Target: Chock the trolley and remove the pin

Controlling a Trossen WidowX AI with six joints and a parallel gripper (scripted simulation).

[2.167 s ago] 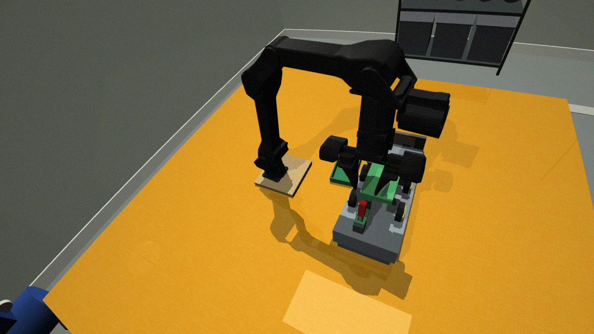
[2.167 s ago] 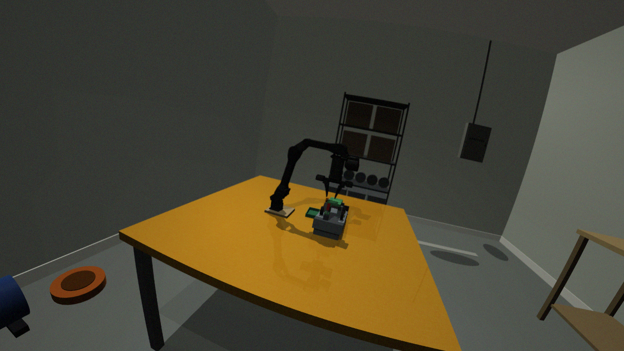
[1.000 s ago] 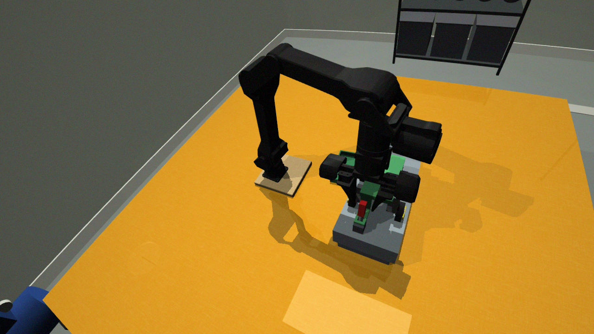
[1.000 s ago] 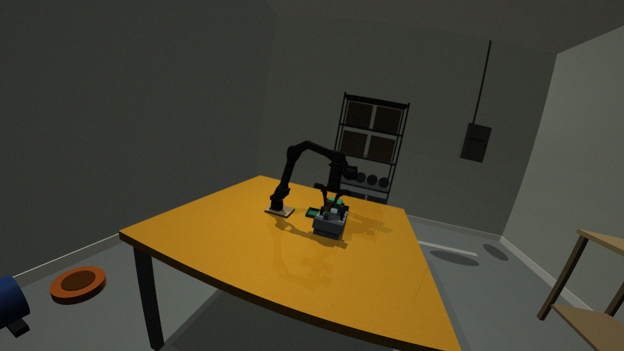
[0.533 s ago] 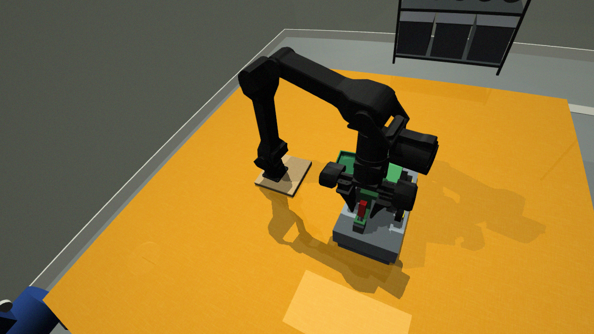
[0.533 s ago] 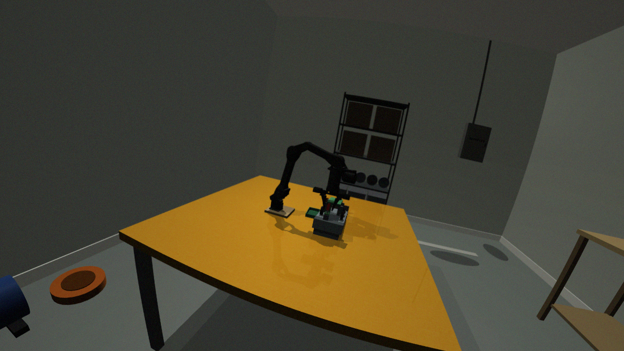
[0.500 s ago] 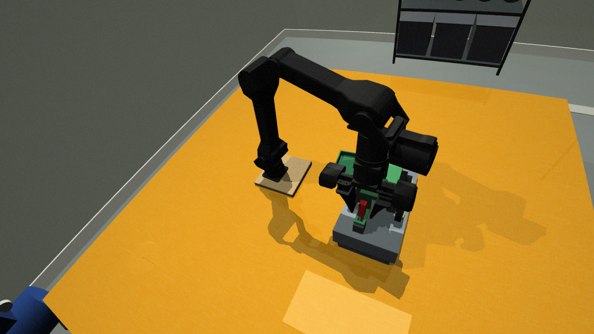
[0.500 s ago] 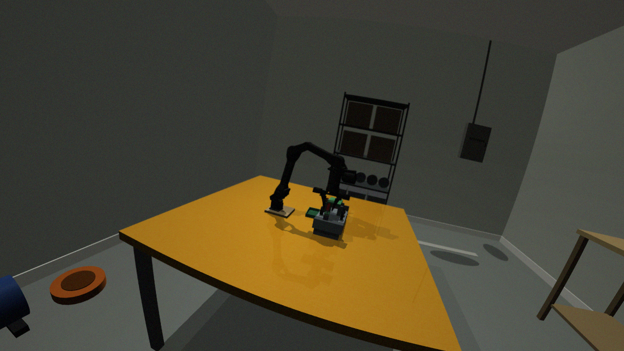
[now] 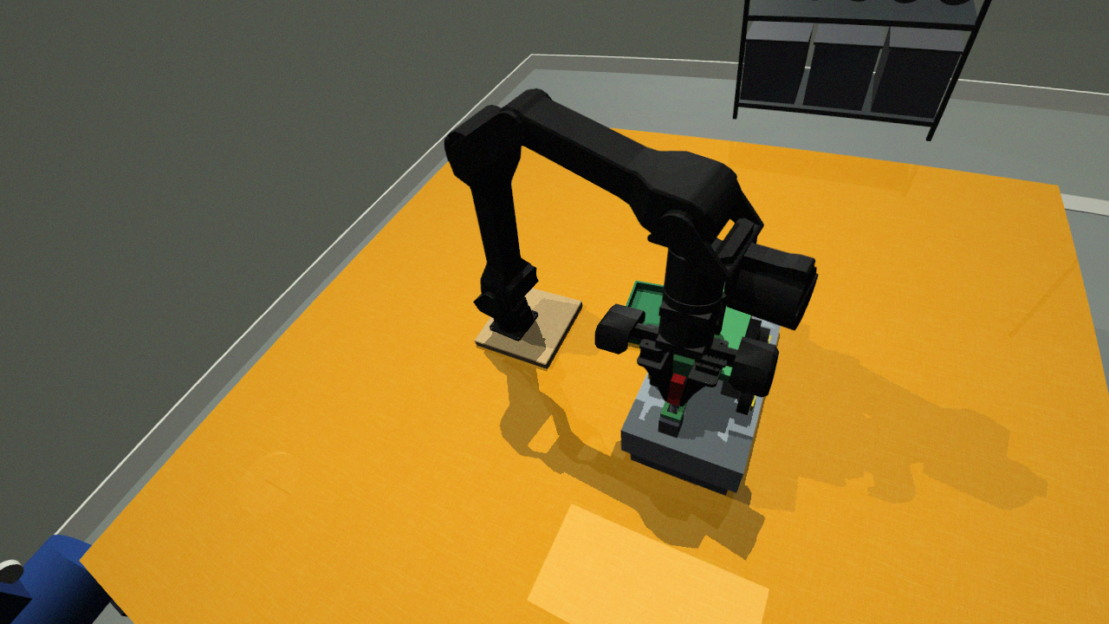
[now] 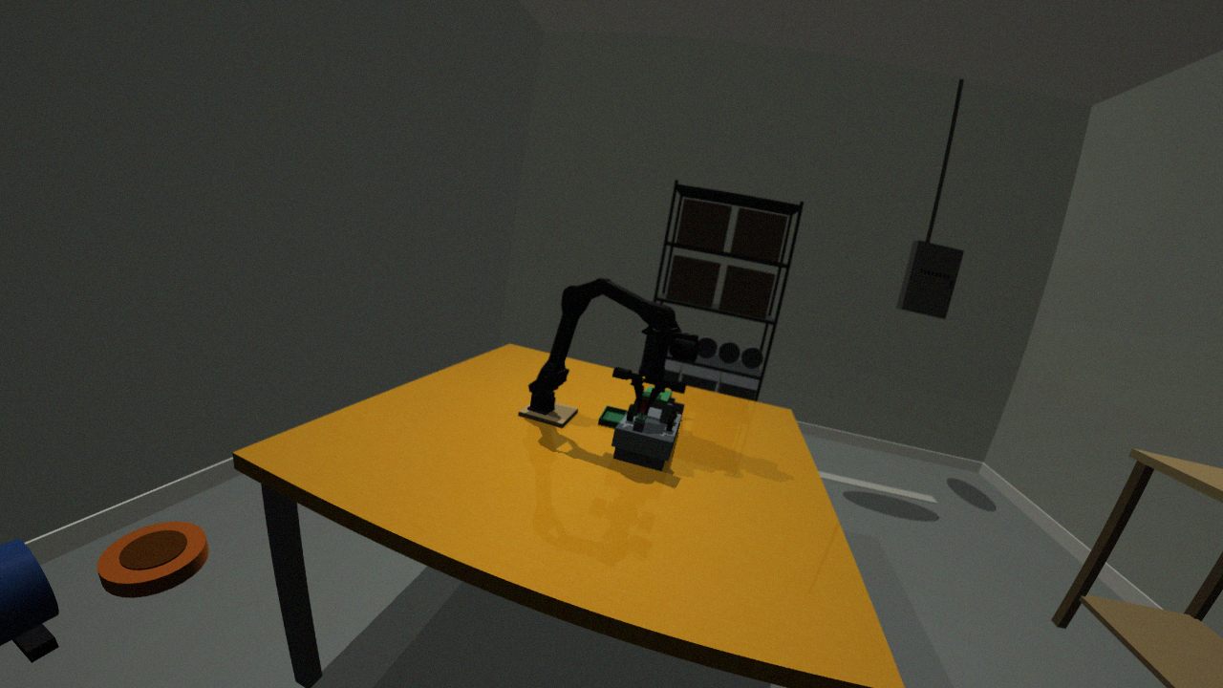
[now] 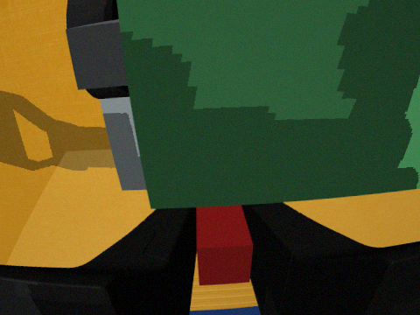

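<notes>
The green tray lies 190 mm to the left of my gripper tip, 130 mm below it and 130 mm behind it. Also, from my gripper tip: grey ramp 110 mm to the left, 80 mm below, 10 mm ahead; then red-headed stop pin right at my gripper tip; then green-topped trolley 100 mm to the left, 20 mm below, 10 mm ahead.
</notes>
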